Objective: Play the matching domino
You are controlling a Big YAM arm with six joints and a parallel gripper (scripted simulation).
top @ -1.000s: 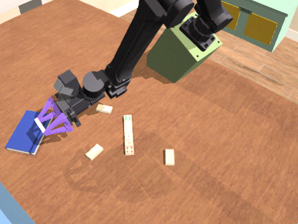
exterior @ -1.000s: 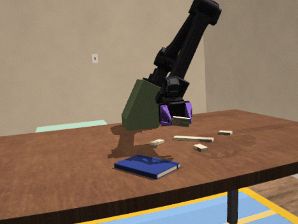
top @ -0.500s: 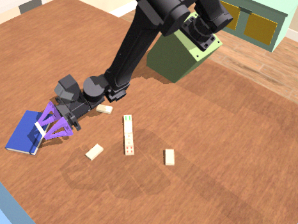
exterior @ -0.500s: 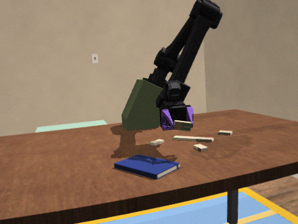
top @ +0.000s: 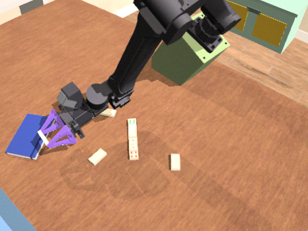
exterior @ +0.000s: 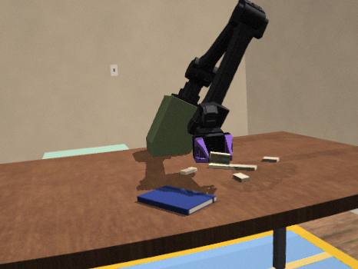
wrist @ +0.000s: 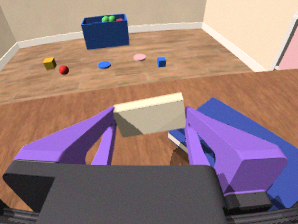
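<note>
Right now my hand is 120 mm to the left of the book, 80 mm above it and 10 mm past it.
</note>
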